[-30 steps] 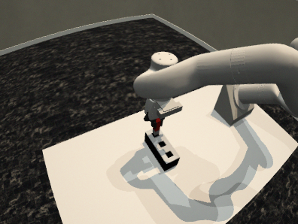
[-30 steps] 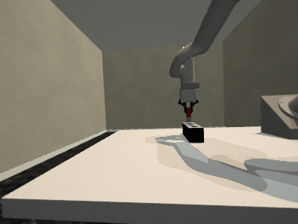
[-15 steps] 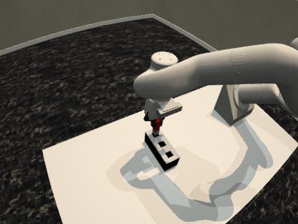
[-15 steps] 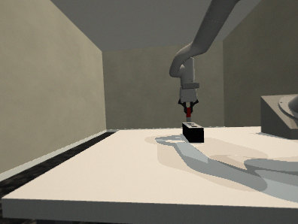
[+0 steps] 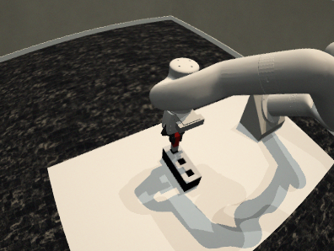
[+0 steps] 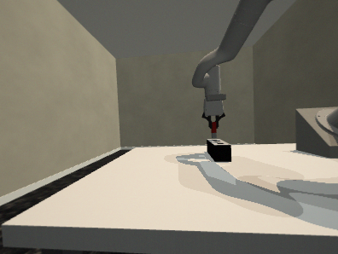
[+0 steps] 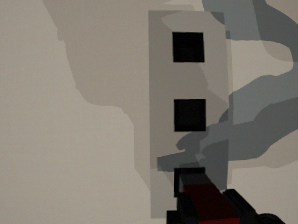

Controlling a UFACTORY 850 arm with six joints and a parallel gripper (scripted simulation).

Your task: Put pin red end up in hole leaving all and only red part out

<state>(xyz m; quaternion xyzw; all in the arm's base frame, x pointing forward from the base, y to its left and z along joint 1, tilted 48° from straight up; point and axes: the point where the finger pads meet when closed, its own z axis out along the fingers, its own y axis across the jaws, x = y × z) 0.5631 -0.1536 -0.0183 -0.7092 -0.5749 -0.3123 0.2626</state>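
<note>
Now: the pin 1 cm below my hand. Also, from my hand: black block 1 cm ahead, 6 cm to the left, 12 cm below.
</note>
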